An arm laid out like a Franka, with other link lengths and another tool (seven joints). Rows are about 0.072 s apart.
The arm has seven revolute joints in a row. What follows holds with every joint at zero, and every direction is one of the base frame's. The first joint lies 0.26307 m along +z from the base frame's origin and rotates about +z. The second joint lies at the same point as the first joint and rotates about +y. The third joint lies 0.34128 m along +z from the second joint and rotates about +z. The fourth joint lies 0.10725 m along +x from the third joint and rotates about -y. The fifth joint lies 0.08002 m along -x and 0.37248 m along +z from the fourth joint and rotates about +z. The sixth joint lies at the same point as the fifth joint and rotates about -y. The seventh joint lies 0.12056 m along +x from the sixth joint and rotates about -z. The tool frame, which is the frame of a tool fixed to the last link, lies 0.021 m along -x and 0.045 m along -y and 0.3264 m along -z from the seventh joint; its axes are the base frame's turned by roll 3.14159, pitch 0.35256 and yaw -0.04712 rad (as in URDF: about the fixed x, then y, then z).
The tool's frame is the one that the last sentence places.
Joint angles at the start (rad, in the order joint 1, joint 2, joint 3, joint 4, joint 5, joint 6, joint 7):
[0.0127, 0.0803, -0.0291, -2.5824, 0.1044, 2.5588, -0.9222]
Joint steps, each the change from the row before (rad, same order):
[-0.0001, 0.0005, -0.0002, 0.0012, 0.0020, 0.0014, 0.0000]
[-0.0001, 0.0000, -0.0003, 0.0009, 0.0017, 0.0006, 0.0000]
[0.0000, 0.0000, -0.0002, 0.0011, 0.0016, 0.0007, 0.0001]
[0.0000, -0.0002, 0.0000, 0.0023, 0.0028, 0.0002, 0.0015]
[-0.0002, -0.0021, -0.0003, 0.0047, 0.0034, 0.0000, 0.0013]
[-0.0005, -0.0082, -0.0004, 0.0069, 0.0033, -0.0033, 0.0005]
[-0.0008, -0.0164, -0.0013, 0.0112, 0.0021, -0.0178, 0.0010]
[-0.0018, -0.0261, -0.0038, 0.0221, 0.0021, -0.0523, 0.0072]
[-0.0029, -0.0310, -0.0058, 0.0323, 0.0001, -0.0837, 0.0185]
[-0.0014, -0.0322, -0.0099, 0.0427, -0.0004, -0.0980, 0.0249]
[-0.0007, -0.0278, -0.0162, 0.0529, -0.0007, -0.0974, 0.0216]
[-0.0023, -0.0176, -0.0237, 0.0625, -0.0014, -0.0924, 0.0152]
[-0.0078, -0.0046, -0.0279, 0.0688, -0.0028, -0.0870, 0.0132]
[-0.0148, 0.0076, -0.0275, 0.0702, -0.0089, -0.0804, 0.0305]
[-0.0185, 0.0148, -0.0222, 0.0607, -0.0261, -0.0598, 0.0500]
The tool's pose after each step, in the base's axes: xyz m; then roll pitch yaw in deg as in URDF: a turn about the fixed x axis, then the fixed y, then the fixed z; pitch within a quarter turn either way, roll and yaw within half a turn. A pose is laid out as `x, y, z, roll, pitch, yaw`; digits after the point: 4 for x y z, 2 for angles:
0.4826, -0.0461, -0.0402, -173.23, 21.82, 46.34
0.4833, -0.0463, -0.0398, -173.27, 21.74, 46.22
0.4842, -0.0463, -0.0394, -173.33, 21.64, 46.10
0.4856, -0.0462, -0.0385, -173.39, 21.49, 45.84
0.4890, -0.0463, -0.0359, -173.63, 21.16, 45.48
0.4945, -0.0464, -0.0298, -174.07, 20.61, 45.09
0.5000, -0.0466, -0.0196, -174.36, 20.08, 44.77
0.5027, -0.0470, -0.0044, -173.89, 19.97, 44.29
0.5008, -0.0478, 0.0143, -172.61, 20.49, 43.51
0.4987, -0.0495, 0.0372, -171.18, 21.14, 42.42
0.4994, -0.0542, 0.0634, -170.05, 21.55, 41.15
0.5025, -0.0643, 0.0900, -169.14, 21.79, 39.68
0.5056, -0.0805, 0.1144, -168.28, 22.19, 37.79
0.5057, -0.1028, 0.1347, -167.64, 23.28, 34.63
0.5037, -0.1305, 0.1497, -168.19, 25.21, 30.32

